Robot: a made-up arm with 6 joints. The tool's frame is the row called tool.
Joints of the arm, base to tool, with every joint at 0 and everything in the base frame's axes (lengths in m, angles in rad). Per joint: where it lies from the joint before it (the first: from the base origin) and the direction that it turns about. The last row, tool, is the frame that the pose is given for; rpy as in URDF.
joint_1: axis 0 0 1 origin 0 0 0.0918
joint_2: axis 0.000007 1 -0.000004 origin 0 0 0
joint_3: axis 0.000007 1 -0.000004 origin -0.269 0 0.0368
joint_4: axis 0.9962 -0.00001 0.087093 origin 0.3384 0 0.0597
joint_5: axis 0.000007 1 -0.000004 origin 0 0 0
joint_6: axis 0.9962 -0.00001 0.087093 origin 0.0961 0 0.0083
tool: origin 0 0 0 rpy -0.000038 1.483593 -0.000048
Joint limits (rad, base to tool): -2.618..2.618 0..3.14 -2.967..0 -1.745..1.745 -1.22..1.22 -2.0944..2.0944
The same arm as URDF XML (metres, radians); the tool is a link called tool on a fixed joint. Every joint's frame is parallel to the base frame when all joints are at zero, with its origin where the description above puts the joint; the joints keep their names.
<robot name="arm">
<joint name="tool_fixed" type="fixed"><parent link="link6"/><child link="tool"/><origin xyz="0 0 0" rpy="0 1.4836 0"/></joint>
<joint name="joint_6" type="revolute"><parent link="link5"/><child link="link6"/><origin xyz="0.0961 0 0.0083"/><axis xyz="0.9962 0 0.0871"/><limit lower="-2.0944" upper="2.0944"/></joint>
<joint name="joint_5" type="revolute"><parent link="link4"/><child link="link5"/><origin xyz="0 0 0"/><axis xyz="0 1 0"/><limit lower="-1.22" upper="1.22"/></joint>
<joint name="joint_4" type="revolute"><parent link="link3"/><child link="link4"/><origin xyz="0.3384 0 0.0597"/><axis xyz="0.9962 0 0.0871"/><limit lower="-1.745" upper="1.745"/></joint>
<joint name="joint_3" type="revolute"><parent link="link2"/><child link="link3"/><origin xyz="-0.269 0 0.0368"/><axis xyz="0 1 0"/><limit lower="-2.967" upper="0"/></joint>
<joint name="joint_2" type="revolute"><parent link="link1"/><child link="link2"/><origin xyz="0 0 0"/><axis xyz="0 1 0"/><limit lower="0" upper="3.14"/></joint>
<joint name="joint_1" type="revolute"><parent link="base_link"/><child link="link1"/><origin xyz="0 0 0.0918"/><axis xyz="0 0 1"/><limit lower="-2.618" upper="2.618"/></joint>
<link name="base_link"/>
<link name="link1"/>
<link name="link2"/>
<link name="link3"/>
<link name="link4"/>
<link name="link5"/>
<link name="link6"/>
<link name="tool"/>
</robot>

